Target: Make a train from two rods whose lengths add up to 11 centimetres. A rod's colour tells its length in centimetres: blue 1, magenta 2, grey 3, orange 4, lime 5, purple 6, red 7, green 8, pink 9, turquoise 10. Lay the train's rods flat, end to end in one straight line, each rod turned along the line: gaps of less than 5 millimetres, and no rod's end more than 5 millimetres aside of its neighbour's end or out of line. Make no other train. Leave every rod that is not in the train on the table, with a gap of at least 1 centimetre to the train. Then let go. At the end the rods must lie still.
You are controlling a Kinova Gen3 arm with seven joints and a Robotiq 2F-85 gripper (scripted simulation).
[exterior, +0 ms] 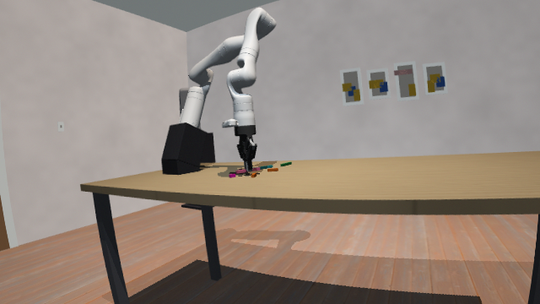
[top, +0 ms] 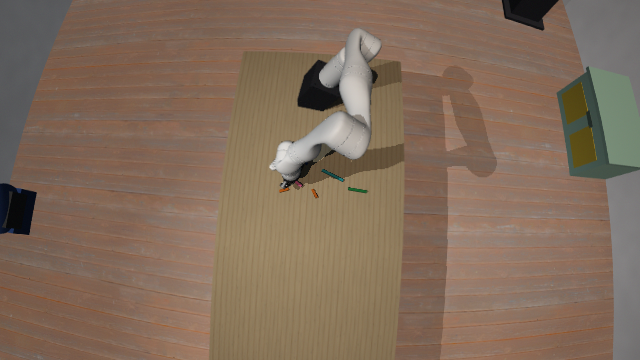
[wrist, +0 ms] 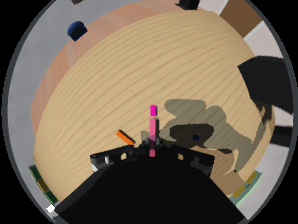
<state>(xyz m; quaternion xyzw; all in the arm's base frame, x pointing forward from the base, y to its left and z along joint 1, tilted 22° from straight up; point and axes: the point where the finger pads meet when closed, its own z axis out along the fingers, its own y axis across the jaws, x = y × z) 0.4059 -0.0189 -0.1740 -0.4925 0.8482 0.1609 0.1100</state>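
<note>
My hand is 20 mm above the pink rod. From my hand the other things lie so: magenta rod: 50 mm to the right, 30 mm below, 30 mm behind; turquoise rod: 160 mm to the left, 50 mm behind, 30 mm below; blue rod: 80 mm behind, 40 mm to the left, 30 mm below.
</note>
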